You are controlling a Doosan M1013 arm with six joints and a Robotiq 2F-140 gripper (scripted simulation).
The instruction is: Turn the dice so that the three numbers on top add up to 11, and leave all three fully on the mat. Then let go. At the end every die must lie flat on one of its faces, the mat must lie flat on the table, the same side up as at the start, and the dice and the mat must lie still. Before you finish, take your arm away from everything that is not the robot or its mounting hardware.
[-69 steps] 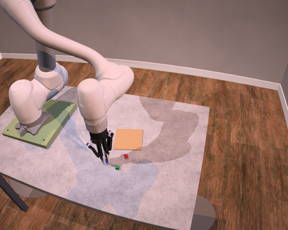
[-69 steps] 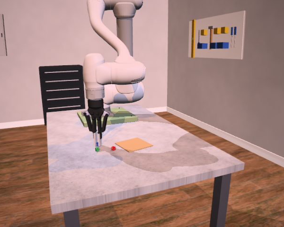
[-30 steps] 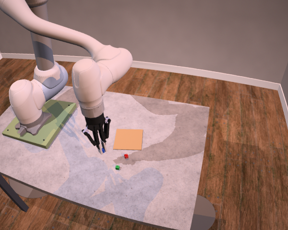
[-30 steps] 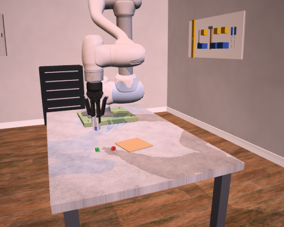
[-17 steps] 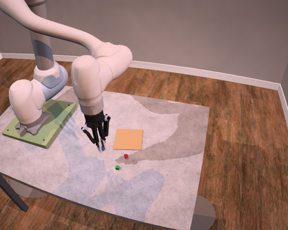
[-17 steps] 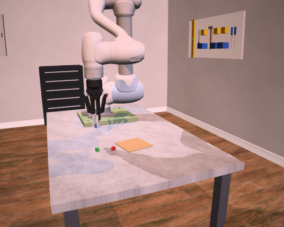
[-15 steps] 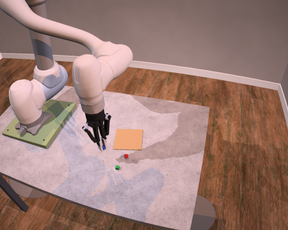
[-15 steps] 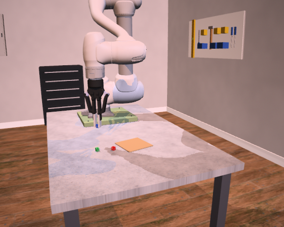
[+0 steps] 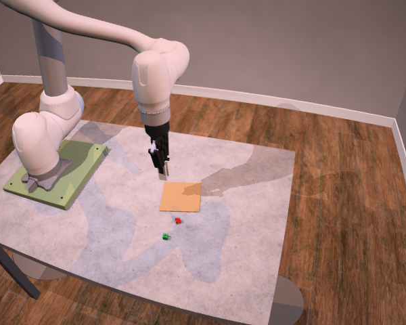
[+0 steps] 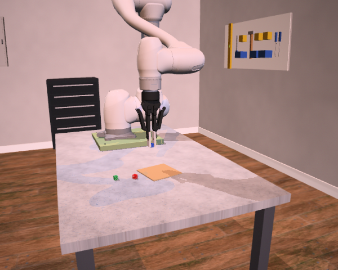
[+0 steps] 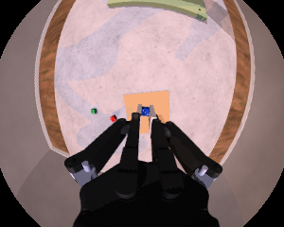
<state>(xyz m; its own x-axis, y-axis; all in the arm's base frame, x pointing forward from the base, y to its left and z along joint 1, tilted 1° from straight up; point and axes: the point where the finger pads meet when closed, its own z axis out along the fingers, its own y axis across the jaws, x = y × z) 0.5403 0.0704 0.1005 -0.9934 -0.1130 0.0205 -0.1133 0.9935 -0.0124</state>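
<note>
Right now the orange mat is 140 mm below my hand, 40 mm ahead of it and 20 mm to the left of it. Round my hand: red die: 130 mm below, 90 mm to the right, 80 mm ahead; blue die: 30 mm below; green die: 170 mm to the right, 130 mm below, 70 mm ahead.
</note>
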